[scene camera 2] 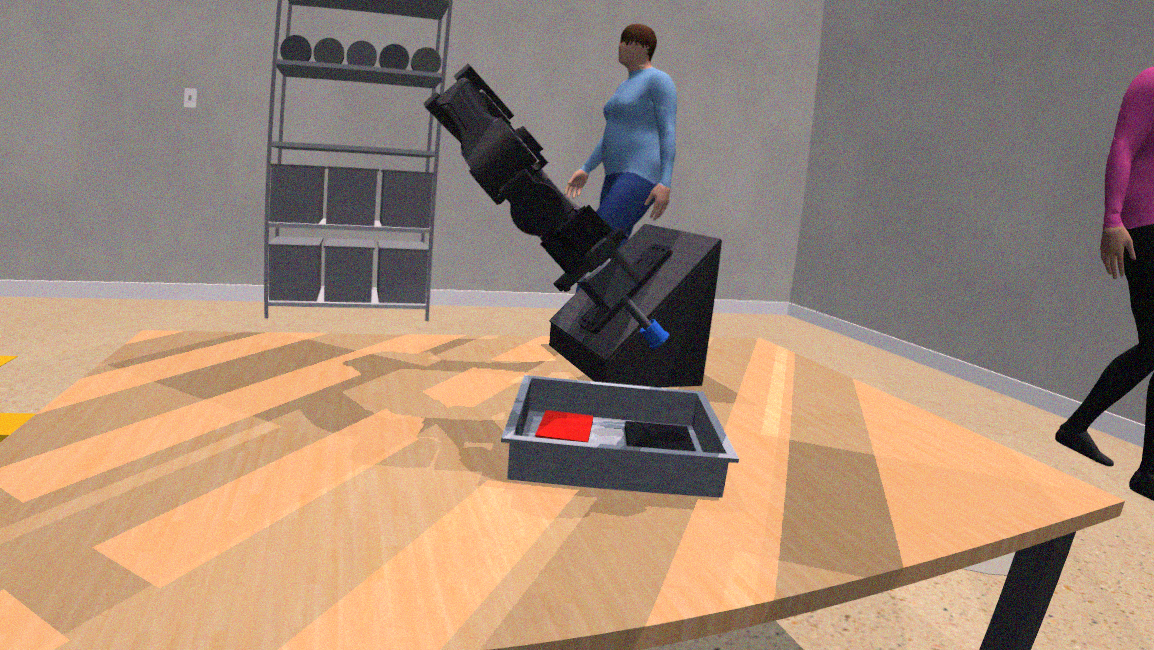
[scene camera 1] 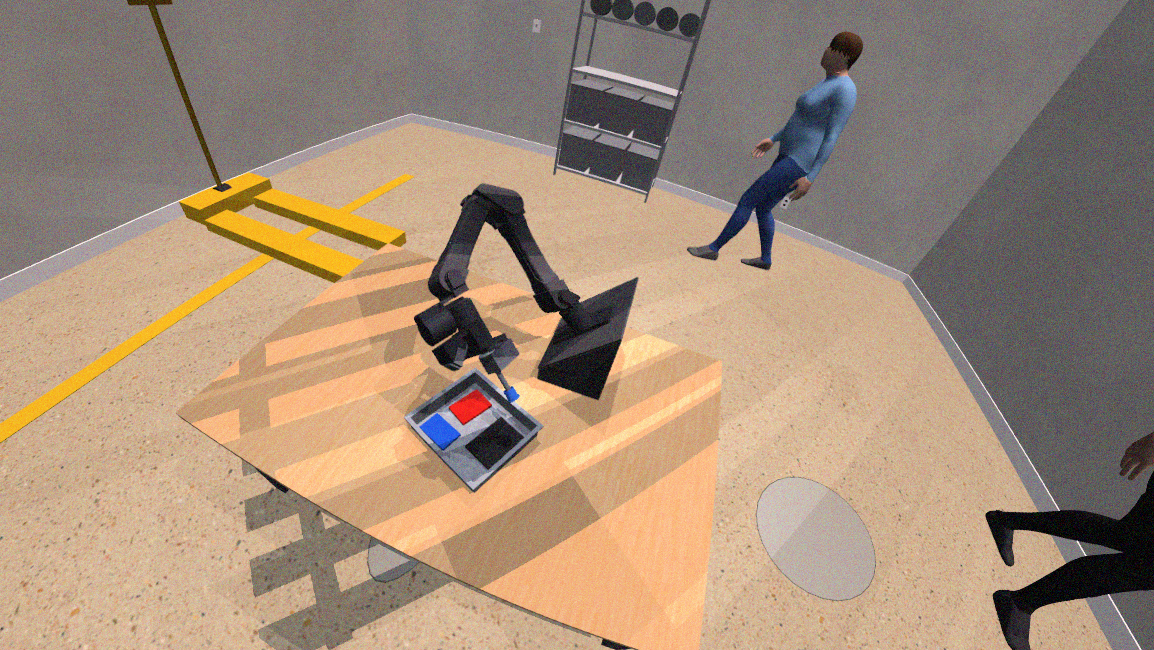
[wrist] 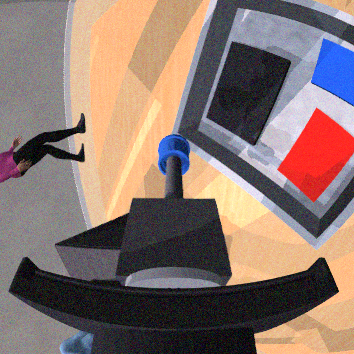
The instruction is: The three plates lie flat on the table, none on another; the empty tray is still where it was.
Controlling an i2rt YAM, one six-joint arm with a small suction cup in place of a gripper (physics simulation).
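Seen in the pictures: hand, tool point: [scene camera 2: 660,341] [scene camera 1: 514,398] [wrist: 173,148]; arm's base, link origin: [scene camera 1: 584,326].
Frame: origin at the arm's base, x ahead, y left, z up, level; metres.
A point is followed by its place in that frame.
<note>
A grey tray [scene camera 1: 474,485] @(x 0.479, y -0.106, z -0.091 m) [scene camera 2: 617,468] @(x 0.432, y -0.215, z -0.116 m) [wrist: 260,192] @(x 0.232, y -0.155, z -0.091 m) stands on the table [scene camera 1: 646,516] @(x 0.404, y 0.282, z -0.141 m) [scene camera 2: 323,557] @(x 0.504, y -0.511, z -0.141 m). Inside it three plates lie flat and apart from one another: a red plate [scene camera 1: 469,406] @(x 0.279, y -0.211, z -0.129 m) [scene camera 2: 565,425] @(x 0.278, y -0.211, z -0.129 m) [wrist: 317,155] @(x 0.278, y -0.211, z -0.129 m), a blue plate [scene camera 1: 440,431] @(x 0.372, y -0.245, z -0.128 m) [wrist: 337,71] @(x 0.374, y -0.231, z -0.128 m) and a larger black plate [scene camera 1: 494,442] @(x 0.349, y -0.113, z -0.129 m) [scene camera 2: 659,435] @(x 0.331, y -0.105, z -0.129 m) [wrist: 249,92] @(x 0.343, y -0.120, z -0.129 m). The blue plate is hidden behind the tray's near wall in the scene camera 2 view. My gripper, a blue suction cup [scene camera 1: 511,394] [scene camera 2: 654,333] [wrist: 174,154], is open and bears nothing. It hangs tilted above the table, outside the tray, near its rim on the side of the arm's base.
The arm's black wedge base [scene camera 1: 593,347] @(x 0.115, y 0.043, z 0.048 m) [scene camera 2: 678,322] @(x 0.119, y 0.036, z -0.031 m) stands on the table beside the tray. A person in blue [scene camera 1: 823,121] [scene camera 2: 639,121] stands beyond the table. Another person in black trousers [scene camera 1: 1082,557] is at the right. A metal shelf rack [scene camera 2: 272,161] stands by the wall.
</note>
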